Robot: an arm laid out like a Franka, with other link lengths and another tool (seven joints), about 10 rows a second.
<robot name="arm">
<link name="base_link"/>
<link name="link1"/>
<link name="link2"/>
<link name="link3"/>
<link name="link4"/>
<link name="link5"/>
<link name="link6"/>
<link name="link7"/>
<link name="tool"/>
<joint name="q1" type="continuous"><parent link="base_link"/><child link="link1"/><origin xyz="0.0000 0.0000 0.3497" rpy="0.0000 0.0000 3.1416"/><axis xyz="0 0 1"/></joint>
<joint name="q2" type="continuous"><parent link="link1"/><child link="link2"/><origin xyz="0.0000 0.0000 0.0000" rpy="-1.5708 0.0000 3.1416"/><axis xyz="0 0 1"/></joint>
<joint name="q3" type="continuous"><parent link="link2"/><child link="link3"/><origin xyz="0.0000 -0.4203 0.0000" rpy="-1.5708 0.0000 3.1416"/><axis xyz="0 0 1"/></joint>
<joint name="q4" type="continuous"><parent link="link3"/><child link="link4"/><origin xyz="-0.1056 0.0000 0.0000" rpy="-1.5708 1.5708 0.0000"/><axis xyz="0 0 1"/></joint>
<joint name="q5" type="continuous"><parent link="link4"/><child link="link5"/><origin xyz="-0.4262 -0.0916 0.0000" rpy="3.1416 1.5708 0.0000"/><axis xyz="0 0 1"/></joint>
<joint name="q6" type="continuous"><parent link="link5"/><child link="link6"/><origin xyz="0.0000 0.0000 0.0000" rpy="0.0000 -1.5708 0.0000"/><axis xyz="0 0 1"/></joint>
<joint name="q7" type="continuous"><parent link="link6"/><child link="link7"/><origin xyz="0.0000 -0.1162 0.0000" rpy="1.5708 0.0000 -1.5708"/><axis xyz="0 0 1"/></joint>
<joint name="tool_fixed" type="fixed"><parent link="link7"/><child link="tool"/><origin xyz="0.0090 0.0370 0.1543" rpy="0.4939 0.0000 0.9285"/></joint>
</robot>
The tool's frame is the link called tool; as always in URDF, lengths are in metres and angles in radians. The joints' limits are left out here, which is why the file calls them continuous.
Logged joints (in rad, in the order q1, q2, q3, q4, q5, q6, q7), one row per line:
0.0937, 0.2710, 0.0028, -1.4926, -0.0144, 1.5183, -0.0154
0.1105, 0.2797, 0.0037, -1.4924, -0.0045, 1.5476, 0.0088
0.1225, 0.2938, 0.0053, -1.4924, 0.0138, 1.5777, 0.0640
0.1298, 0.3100, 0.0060, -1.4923, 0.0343, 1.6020, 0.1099
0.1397, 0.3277, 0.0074, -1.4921, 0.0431, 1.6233, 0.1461
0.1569, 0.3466, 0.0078, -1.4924, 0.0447, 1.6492, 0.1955
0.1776, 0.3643, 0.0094, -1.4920, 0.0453, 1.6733, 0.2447
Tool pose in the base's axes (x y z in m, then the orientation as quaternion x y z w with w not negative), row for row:
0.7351, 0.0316, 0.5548, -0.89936, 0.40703, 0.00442, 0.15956
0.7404, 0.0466, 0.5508, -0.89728, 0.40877, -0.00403, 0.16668
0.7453, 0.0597, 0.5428, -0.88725, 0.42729, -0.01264, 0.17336
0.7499, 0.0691, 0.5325, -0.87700, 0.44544, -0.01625, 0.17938
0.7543, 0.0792, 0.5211, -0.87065, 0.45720, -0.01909, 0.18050
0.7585, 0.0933, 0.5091, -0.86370, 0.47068, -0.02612, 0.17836
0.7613, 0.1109, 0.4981, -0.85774, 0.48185, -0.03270, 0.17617
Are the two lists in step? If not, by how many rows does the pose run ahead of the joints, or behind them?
They are in step.
